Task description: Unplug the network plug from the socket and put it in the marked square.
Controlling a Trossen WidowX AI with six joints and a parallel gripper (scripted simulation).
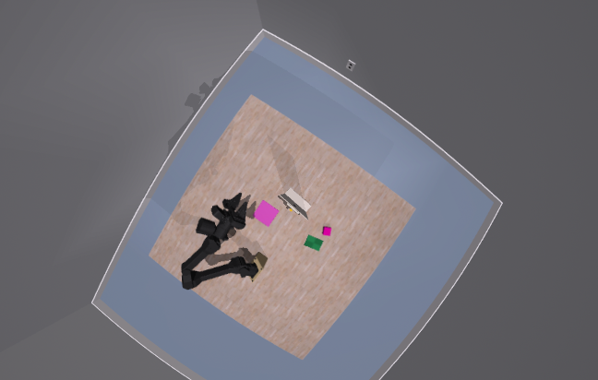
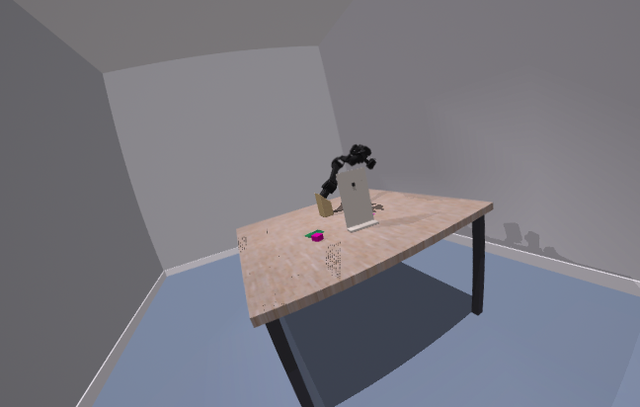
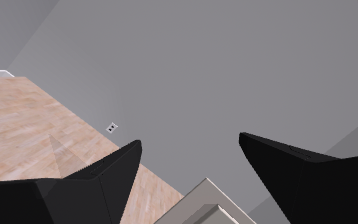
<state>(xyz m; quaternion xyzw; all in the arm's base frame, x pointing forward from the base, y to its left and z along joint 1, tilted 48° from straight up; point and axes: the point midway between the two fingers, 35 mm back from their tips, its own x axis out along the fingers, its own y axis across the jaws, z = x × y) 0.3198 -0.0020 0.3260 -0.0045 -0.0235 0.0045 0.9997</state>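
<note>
Right now the yellow plug is 8 cm ahead of my gripper tip, 19 cm to the right of it and 13 cm below it. Round my gripper tip: flat magenta square: 7 cm behind, 9 cm to the right, 36 cm below; upright grey panel: 10 cm ahead, 20 cm to the right, 22 cm below; thin pale tab: 8 cm ahead, 19 cm to the right, 12 cm below.
</note>
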